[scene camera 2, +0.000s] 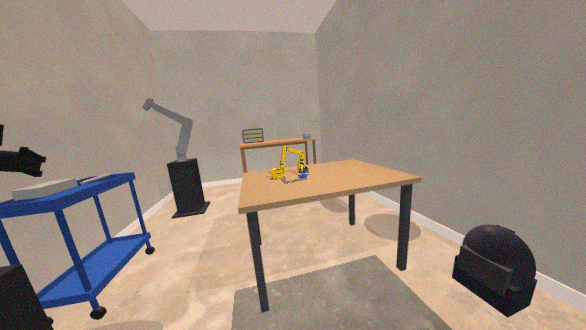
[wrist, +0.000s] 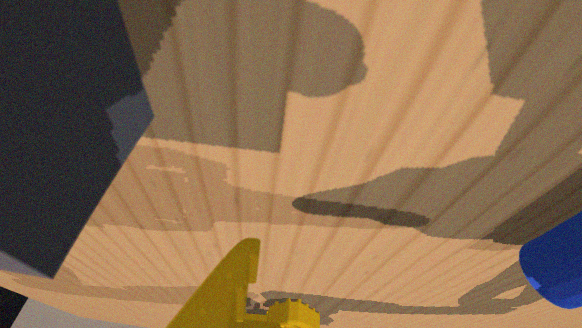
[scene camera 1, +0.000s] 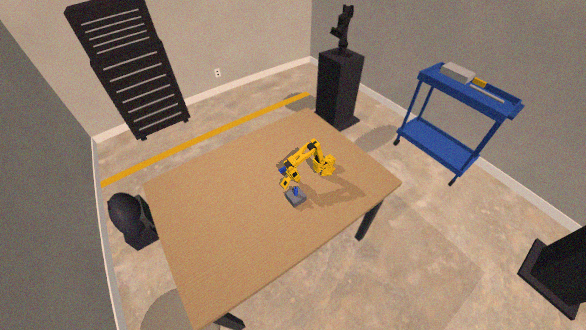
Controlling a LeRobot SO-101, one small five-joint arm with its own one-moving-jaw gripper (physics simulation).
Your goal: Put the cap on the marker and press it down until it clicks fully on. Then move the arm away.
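Frame: origin at the arm's base, x ahead, y left, z up, level; centimetres.
Seen in the pictures: hand, tool point: [scene camera 2: 298,171] [wrist: 259,255] [scene camera 1: 298,181]; arm's base, link origin: [scene camera 2: 279,176] [wrist: 256,302] [scene camera 1: 321,170].
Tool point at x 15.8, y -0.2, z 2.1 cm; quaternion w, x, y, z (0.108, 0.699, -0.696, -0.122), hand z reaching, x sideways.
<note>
Pixels of each thing's top centre, then the offset from my tool point to it. "pt": a spot on its surface instead. Level surfaces: height alone.
- marker, top centre: [scene camera 1: 295,186] dx +6.6, dy +6.7, dz +8.2 cm
- dark grey block, top centre: [scene camera 1: 295,194] dx +6.6, dy +6.7, dz +1.9 cm
- wooden table, surface height: dz -2.0 cm
- large dark face, surface spot: [wrist: 55,125] pt dx +4.4, dy +2.9, dz +0.3 cm
The marker [scene camera 1: 296,190] shows as a small blue upright shape in a dark grey block [scene camera 1: 295,200] on the table. A blue piece, which looks like the cap, shows beside the gripper on the side away from the block in scene camera 1 [scene camera 1: 282,170], in front of the gripper in scene camera 2 [scene camera 2: 303,176], and cut by the right edge of the wrist view [wrist: 556,262]. I cannot tell if it touches the table. My gripper [scene camera 1: 289,181] [scene camera 2: 303,170] is low beside the block, open and empty. In the wrist view one notched yellow jaw [wrist: 230,285] shows; the moving jaw is out of the picture.
The wooden table [scene camera 1: 215,240] [scene camera 2: 350,185] bears the yellow arm, whose base [scene camera 1: 325,165] [scene camera 2: 276,173] stands near the block. A large dark face [wrist: 55,125] fills the left of the wrist view. A blue cart [scene camera 1: 440,142] and a black pedestal [scene camera 1: 340,85] stand beyond the table.
</note>
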